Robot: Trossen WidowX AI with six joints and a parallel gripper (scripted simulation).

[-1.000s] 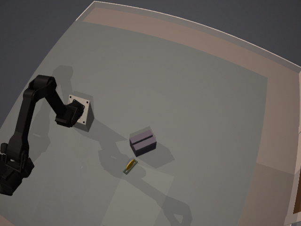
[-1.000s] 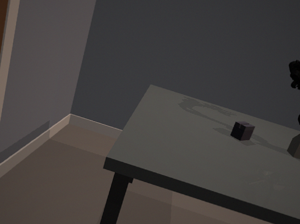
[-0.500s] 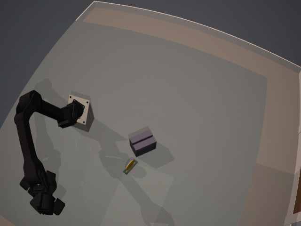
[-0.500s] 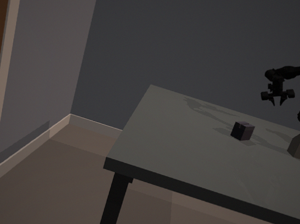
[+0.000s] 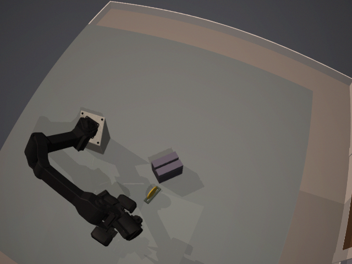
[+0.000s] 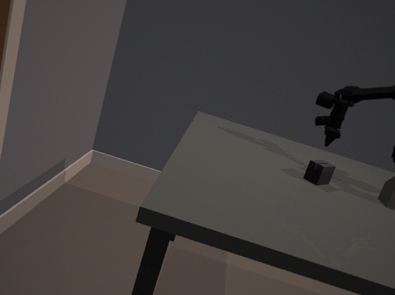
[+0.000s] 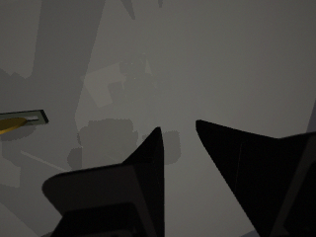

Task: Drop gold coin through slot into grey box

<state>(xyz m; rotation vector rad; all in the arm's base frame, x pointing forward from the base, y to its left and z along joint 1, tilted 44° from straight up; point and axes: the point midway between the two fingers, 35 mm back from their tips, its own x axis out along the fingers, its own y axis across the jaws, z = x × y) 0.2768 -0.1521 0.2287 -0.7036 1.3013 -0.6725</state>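
Right now my gripper tip is 30 mm short of the gold coin, 200 mm to the right of it and 60 mm above it.
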